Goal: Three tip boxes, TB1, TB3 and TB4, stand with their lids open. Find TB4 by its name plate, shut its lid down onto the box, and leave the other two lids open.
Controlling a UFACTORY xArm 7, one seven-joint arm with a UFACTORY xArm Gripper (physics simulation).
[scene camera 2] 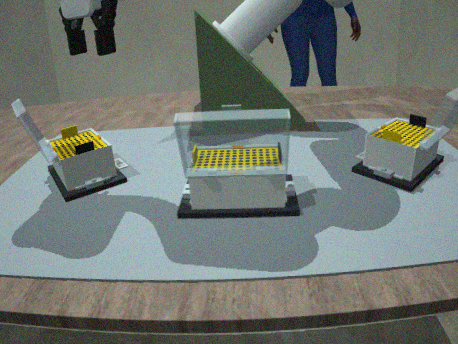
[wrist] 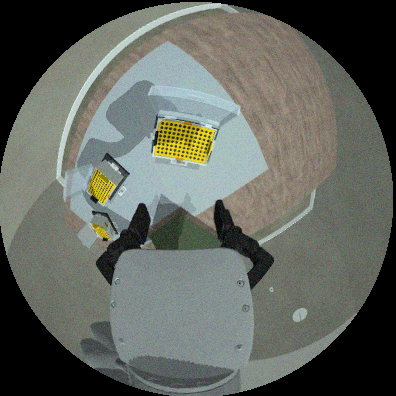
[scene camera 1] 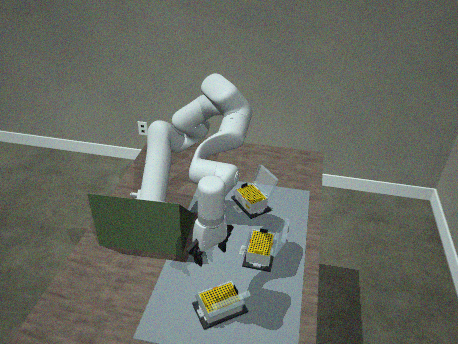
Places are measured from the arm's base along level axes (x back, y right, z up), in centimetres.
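Where they show: gripper, fingertip midpoint: [scene camera 2: 92, 54] [wrist: 179, 209] [scene camera 1: 210, 256]; arm's base, origin of the base link: [scene camera 2: 231, 42] [scene camera 1: 151, 203].
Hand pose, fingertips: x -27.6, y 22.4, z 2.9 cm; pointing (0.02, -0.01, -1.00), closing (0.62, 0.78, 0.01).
Observation:
Things, the pixels of their centre, and the offset from my fingertips. Level surfaces: height alone.
- TB4, body centre: [scene camera 2: 76, 140] [wrist: 182, 141] [scene camera 1: 220, 295] dx -4.0, dy +3.7, dz -13.4 cm
- TB3, body centre: [scene camera 2: 237, 154] [wrist: 98, 189] [scene camera 1: 261, 241] dx -13.5, dy -22.9, dz -13.4 cm
- TB1, body centre: [scene camera 2: 405, 129] [scene camera 1: 251, 192] [wrist: 100, 232] dx -5.5, dy -50.1, dz -13.4 cm
- pale blue mat, its level: dz -19.9 cm
- wooden table, its level: dz -20.2 cm
TB4 [scene camera 1: 216, 298] [scene camera 2: 90, 167] [wrist: 185, 142] is the box nearest the front in scene camera 1 and at the left in scene camera 2. Its clear lid [scene camera 2: 32, 125] [wrist: 195, 101] stands open, tilted away from the yellow rack. TB3 [scene camera 1: 260, 243] [scene camera 2: 237, 191] [wrist: 102, 185] is in the middle and TB1 [scene camera 1: 251, 195] [scene camera 2: 392, 155] [wrist: 101, 228] at the far end, both with lids open. The name plates are too small or hidden to read. My gripper [scene camera 1: 210, 255] [scene camera 2: 92, 52] [wrist: 179, 209] is open and empty, raised above and to the arm-base side of TB4, touching no box.
The boxes stand on a pale blue mat [scene camera 1: 165, 312] [scene camera 2: 150, 145] on a wooden table [scene camera 1: 65, 295] [scene camera 2: 225, 300]. A green wedge [scene camera 1: 140, 225] [scene camera 2: 225, 75] [wrist: 187, 235] stands by the arm's base. A person in blue [scene camera 2: 310, 40] is behind the table in scene camera 2.

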